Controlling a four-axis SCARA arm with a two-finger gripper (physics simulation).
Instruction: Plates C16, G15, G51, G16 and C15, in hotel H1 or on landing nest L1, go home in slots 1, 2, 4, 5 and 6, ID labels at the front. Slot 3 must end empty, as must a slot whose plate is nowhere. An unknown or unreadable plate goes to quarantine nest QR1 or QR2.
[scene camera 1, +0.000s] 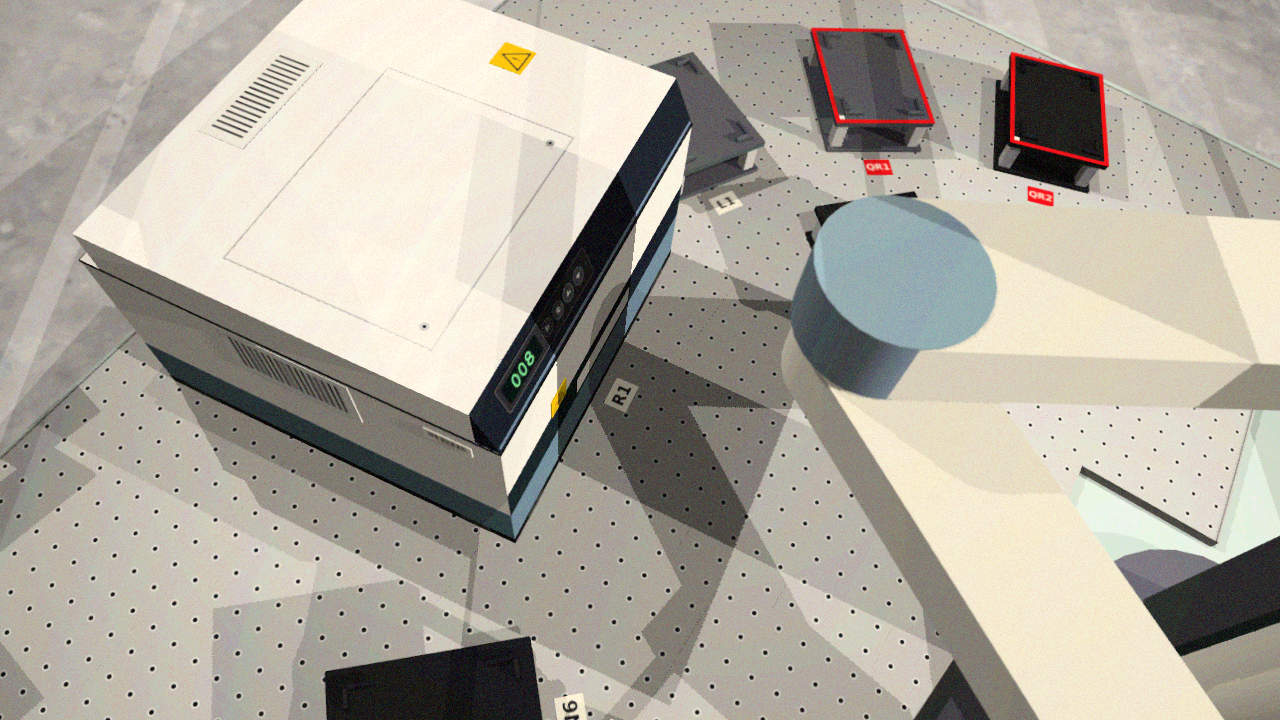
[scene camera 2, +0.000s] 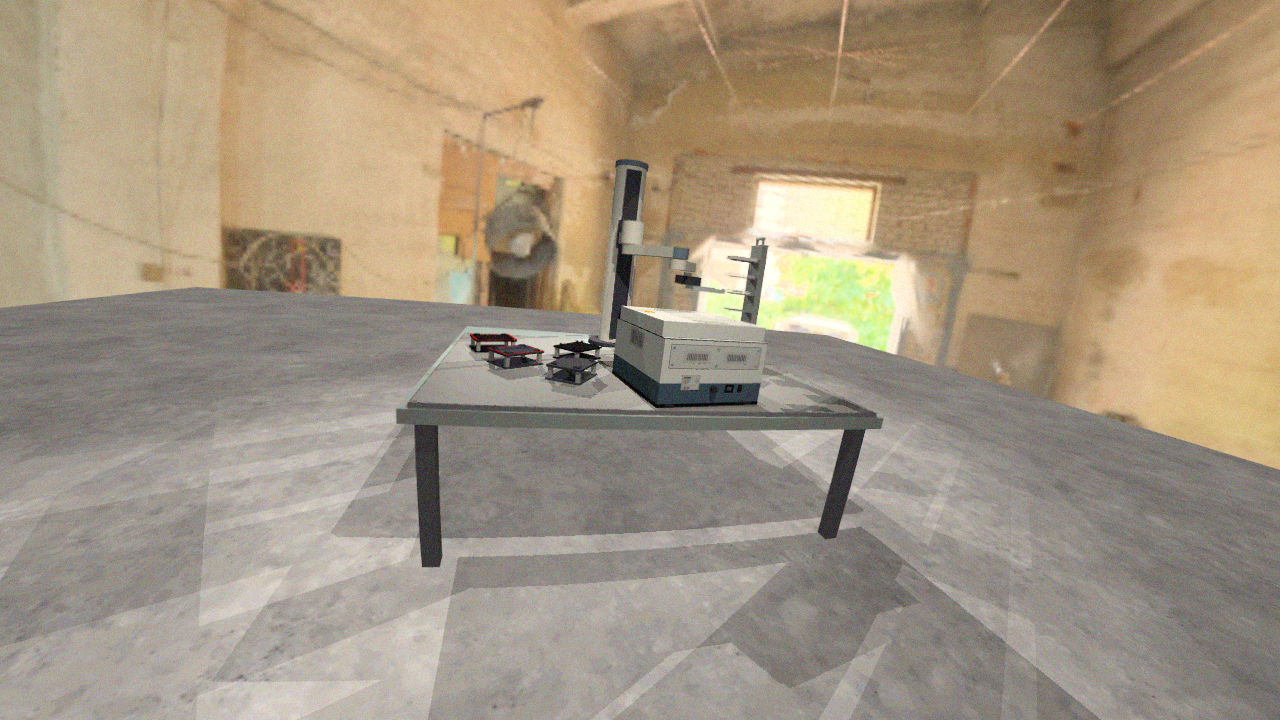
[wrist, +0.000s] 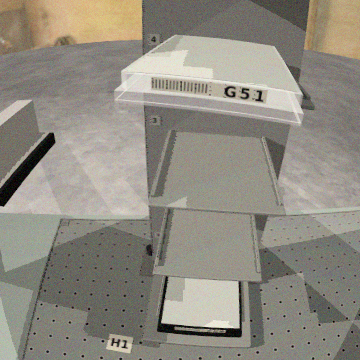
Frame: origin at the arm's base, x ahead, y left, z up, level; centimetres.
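Seen in the pictures: gripper, fingertip midpoint: (scene camera 2: 719, 290) (wrist: 217, 126); arm's base, origin of the base link: (scene camera 2: 612, 343).
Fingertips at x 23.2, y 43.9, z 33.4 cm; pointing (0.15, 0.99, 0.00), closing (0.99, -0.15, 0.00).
Observation:
Pixels of each thing's middle, then the offset from my fingertips to it. "spot": a spot on its surface instead.
- Hotel H1, body centre: (wrist: 222, 86) (scene camera 2: 744, 299) dx +2.6, dy +12.4, dz -2.3 cm
- Clear-sided plate G51, body centre: (wrist: 217, 62) (scene camera 2: 735, 291) dx +1.3, dy +7.9, dz +0.7 cm
- slot 3, surface spot: (wrist: 215, 172) spot: dx +1.8, dy +8.3, dz -8.0 cm
- slot 2, surface spot: (wrist: 210, 245) spot: dx +2.1, dy +7.7, dz -15.8 cm
- black plate with a white top, body centre: (wrist: 202, 281) dx +1.9, dy +8.4, dz -22.9 cm
- Landing nest L1, body centre: (scene camera 1: 682, 123) (scene camera 2: 572, 368) dx +48.8, dy -71.9, dz -29.3 cm
- QR2, body centre: (scene camera 1: 1050, 119) (scene camera 2: 492, 342) dx +12.0, dy -100.8, dz -29.3 cm
- white device, body centre: (scene camera 1: 417, 241) (scene camera 2: 685, 352) dx +56.9, dy -36.2, dz -19.8 cm
- black nest, surface spot: (scene camera 1: 434, 685) spot: dx +32.9, dy -7.1, dz -27.1 cm
Hotel H1 (scene camera 2: 758, 286) (wrist: 225, 17) fills the middle of the wrist view. Clear-sided plate G51 (wrist: 215, 65) is at the slot 4 level, its label facing the camera. The shelf of slot 3 (wrist: 215, 172) and the shelf of slot 2 (wrist: 210, 245) are bare. A black plate with a white top (wrist: 201, 305) lies in slot 1; its front label is too small to read. Slots 5 and 6 are out of the wrist view. My gripper (scene camera 2: 689, 281) is open, near the hotel; one finger shows at the wrist view's left edge. Landing nest L1 (scene camera 1: 716, 125) (scene camera 2: 571, 366) bears no visible plate, though partly hidden in scene camera 1.
Quarantine nests QR1 (scene camera 1: 872, 76) (scene camera 2: 514, 351) and QR2 (scene camera 1: 1060, 111) (scene camera 2: 492, 339) show no plate. A white device (scene camera 1: 358, 205) (scene camera 2: 689, 349) reading 008 stands by label R1. A black nest (scene camera 1: 434, 685) is at scene camera 1's bottom. The arm (scene camera 1: 1100, 295) covers part of another black nest.

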